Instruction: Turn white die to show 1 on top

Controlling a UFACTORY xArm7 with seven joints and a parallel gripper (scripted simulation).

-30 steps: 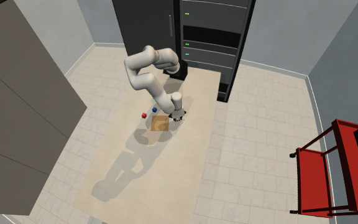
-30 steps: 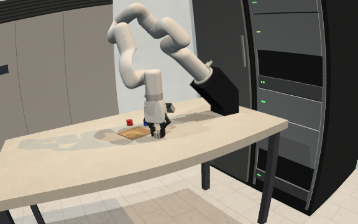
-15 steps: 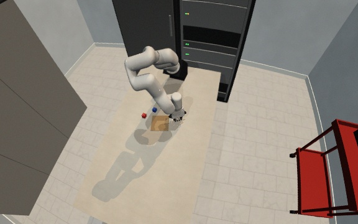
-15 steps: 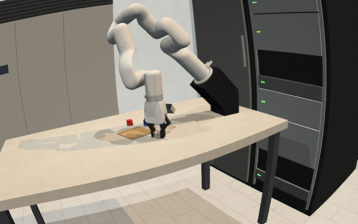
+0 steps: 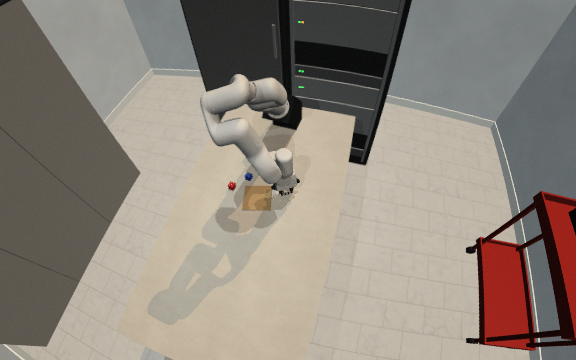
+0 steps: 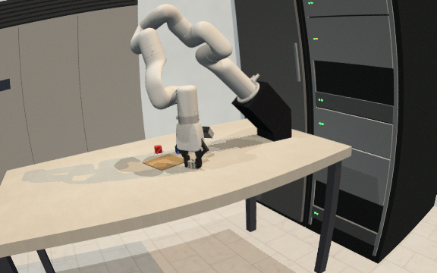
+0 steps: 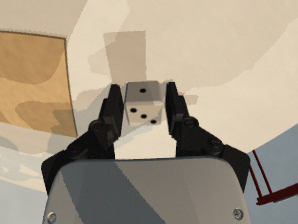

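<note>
My gripper is now 10 mm above the white die. Also, from my hand: red die: 90 mm ahead, 270 mm to the right, 10 mm below; blue die: 220 mm to the right, 10 mm below; brown mat: 90 mm ahead, 120 mm to the right, 20 mm below.
</note>
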